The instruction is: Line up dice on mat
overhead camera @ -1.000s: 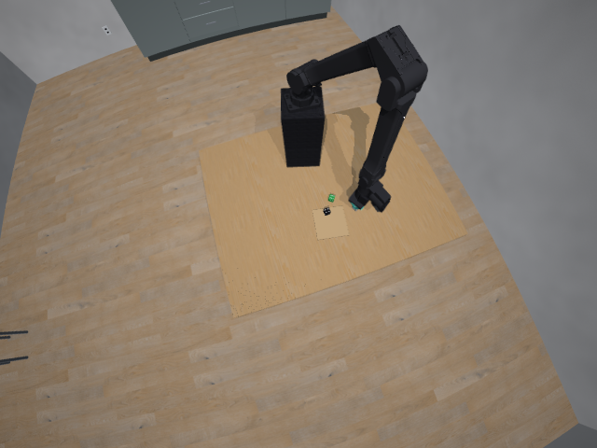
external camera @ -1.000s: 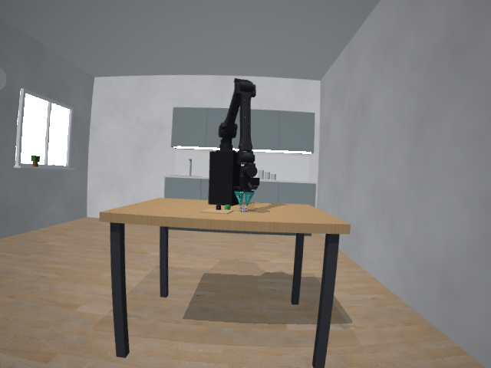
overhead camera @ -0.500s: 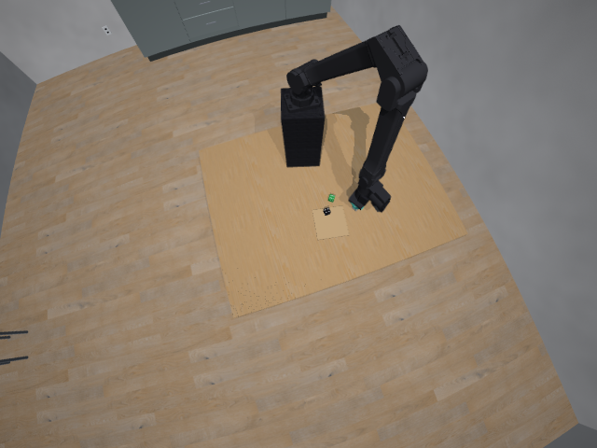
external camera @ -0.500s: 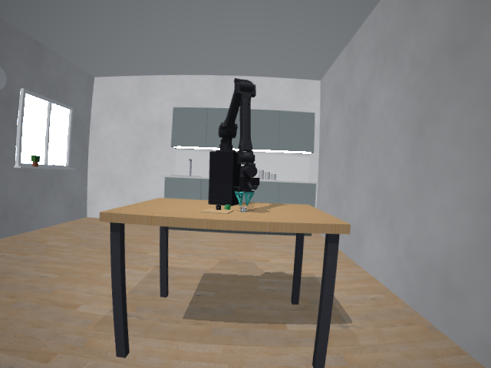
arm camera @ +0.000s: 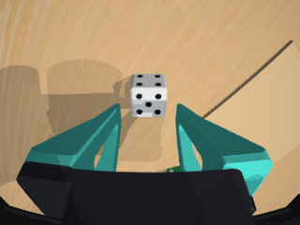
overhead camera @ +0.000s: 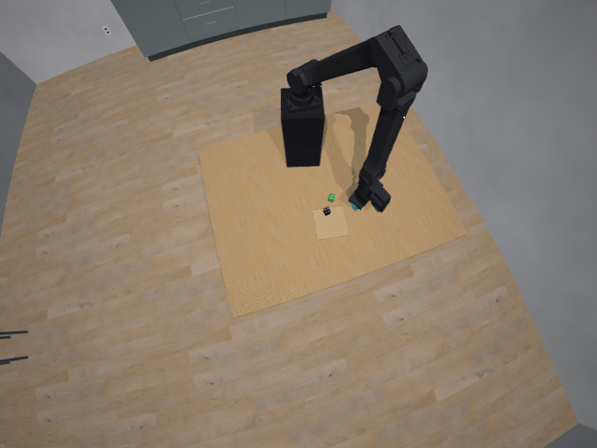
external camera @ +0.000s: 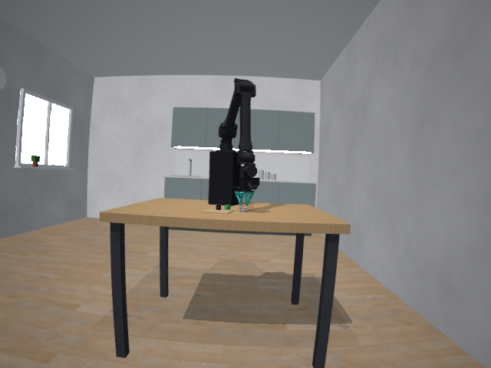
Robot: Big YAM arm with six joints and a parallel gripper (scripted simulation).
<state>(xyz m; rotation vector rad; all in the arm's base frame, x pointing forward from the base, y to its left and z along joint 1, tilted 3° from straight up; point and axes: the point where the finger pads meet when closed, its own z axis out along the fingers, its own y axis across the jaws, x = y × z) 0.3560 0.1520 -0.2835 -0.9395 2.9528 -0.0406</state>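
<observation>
Now: the white die 30 mm below my hand. Round my hand: mat 40 mm ahead, 130 mm to the right, 40 mm below; green die 70 mm behind, 90 mm to the right, 30 mm below; black die 10 mm behind, 130 mm to the right, 20 mm below.
</observation>
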